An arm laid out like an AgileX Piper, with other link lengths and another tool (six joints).
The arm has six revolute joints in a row. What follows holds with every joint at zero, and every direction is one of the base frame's.
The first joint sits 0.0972 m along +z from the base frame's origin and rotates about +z.
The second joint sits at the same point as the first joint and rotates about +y.
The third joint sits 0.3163 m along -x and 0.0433 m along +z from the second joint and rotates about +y.
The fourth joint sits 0.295 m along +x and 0.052 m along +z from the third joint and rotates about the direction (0.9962, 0, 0.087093).
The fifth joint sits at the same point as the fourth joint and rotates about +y.
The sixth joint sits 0.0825 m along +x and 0.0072 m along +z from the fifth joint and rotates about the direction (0.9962, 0, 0.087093).
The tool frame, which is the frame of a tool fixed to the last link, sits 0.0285 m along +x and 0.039 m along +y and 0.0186 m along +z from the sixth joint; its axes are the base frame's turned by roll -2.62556, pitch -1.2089 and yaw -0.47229 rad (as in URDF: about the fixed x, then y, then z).
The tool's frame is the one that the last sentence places.
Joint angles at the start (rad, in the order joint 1, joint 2, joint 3, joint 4, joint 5, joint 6):
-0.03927 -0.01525 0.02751 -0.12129 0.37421 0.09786
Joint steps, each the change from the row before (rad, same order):
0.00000 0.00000 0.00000 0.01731 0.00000 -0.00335
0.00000 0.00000 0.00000 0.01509 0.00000 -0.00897
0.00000 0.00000 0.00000 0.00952 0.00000 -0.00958
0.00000 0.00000 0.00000 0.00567 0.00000 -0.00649
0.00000 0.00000 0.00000 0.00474 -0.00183 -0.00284
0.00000 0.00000 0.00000 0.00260 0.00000 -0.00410
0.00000 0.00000 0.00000 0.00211 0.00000 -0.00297
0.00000 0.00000 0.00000 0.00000 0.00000 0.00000
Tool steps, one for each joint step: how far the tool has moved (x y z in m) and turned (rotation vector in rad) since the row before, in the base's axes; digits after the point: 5 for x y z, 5 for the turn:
-0.00006 0.00052 0.00047 0.01406 -0.00041 0.00228
-0.00012 0.00055 0.00019 0.00648 0.00006 0.00376
-0.00011 0.00041 -0.00002 0.00035 0.00028 0.00352
-0.00008 0.00026 -0.00004 -0.00054 0.00020 0.00233
-0.00001 0.00019 0.00027 0.00193 -0.00183 0.00132
-0.00005 0.00014 -0.00006 -0.00132 0.00015 0.00139
-0.00003 0.00010 -0.00003 -0.00073 0.00010 0.00103
0.00000 0.00000 0.00000 0.00000 0.00000 0.00000

